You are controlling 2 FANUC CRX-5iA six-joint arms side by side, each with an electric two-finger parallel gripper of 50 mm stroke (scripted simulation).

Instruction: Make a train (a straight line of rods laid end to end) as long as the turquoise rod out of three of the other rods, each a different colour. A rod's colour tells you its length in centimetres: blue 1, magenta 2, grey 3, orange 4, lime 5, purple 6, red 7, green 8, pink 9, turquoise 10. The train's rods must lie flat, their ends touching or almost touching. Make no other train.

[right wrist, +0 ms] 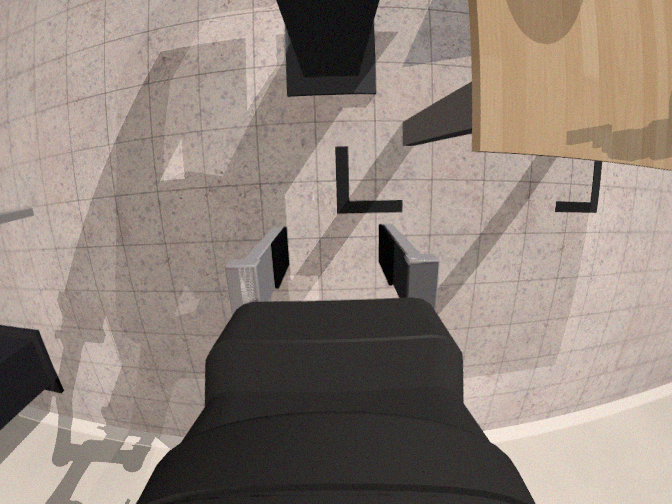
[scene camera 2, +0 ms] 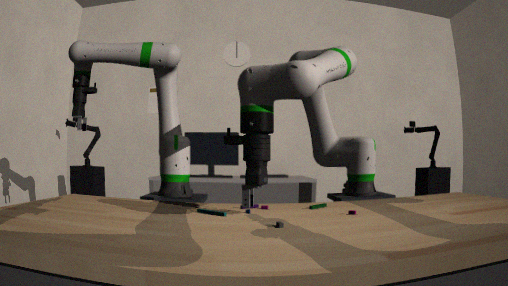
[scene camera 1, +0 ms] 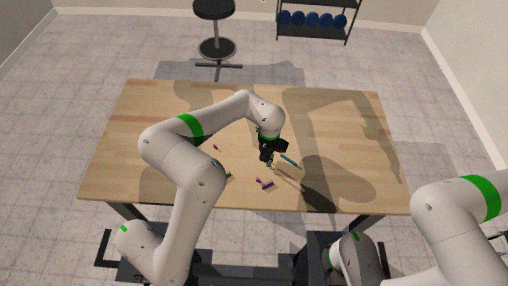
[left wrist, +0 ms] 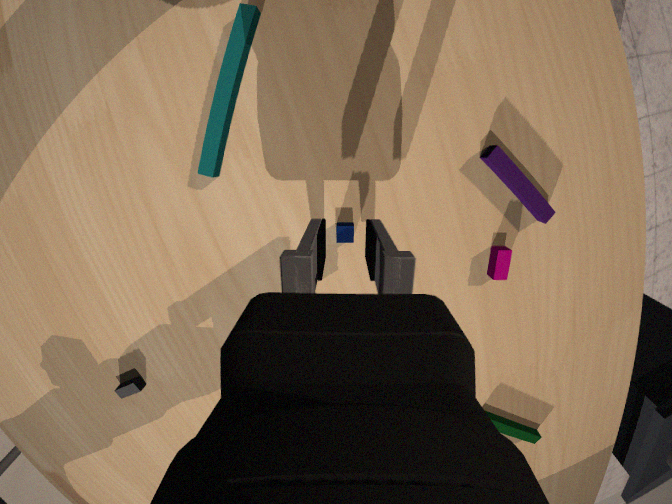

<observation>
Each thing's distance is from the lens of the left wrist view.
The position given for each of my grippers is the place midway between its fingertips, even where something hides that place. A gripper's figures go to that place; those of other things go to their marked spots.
my left gripper [left wrist: 345,238]: 0.17 m
green rod [left wrist: 505,426]: 0.31 m
purple rod [left wrist: 494,157]: 0.19 m
The marked spots on the purple rod and the green rod are 0.22 m apart.
</observation>
